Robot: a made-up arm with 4 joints.
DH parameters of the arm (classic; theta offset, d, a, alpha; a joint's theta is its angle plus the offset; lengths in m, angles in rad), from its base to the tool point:
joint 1: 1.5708 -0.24 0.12 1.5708
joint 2: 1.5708 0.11 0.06 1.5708
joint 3: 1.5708 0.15 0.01 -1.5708
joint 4: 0.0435 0 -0.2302 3.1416
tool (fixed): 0.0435 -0.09 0 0
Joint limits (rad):
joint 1: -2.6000..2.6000
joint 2: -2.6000..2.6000
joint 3: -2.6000..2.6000
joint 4: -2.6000..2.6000
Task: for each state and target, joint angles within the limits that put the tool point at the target. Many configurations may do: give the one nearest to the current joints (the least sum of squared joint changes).
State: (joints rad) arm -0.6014 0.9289 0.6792 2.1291
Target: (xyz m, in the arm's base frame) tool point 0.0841 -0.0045 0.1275
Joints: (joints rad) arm -0.5755 1.9040 0.9807 1.7816
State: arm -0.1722 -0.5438 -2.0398 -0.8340
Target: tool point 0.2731 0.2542 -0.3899
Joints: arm 0.1006 -0.4676 -2.0900 0.0075
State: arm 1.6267 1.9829 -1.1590 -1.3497
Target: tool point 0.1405 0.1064 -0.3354
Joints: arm 0.9837 1.7865 -1.8391 -2.0858
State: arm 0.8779 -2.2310 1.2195 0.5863
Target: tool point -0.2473 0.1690 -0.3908
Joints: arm 0.6990 -1.7889 1.0172 -0.2147
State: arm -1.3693 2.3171 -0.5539 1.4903
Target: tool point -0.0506 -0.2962 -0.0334
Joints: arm -1.0811 2.4285 -0.6381 1.8920
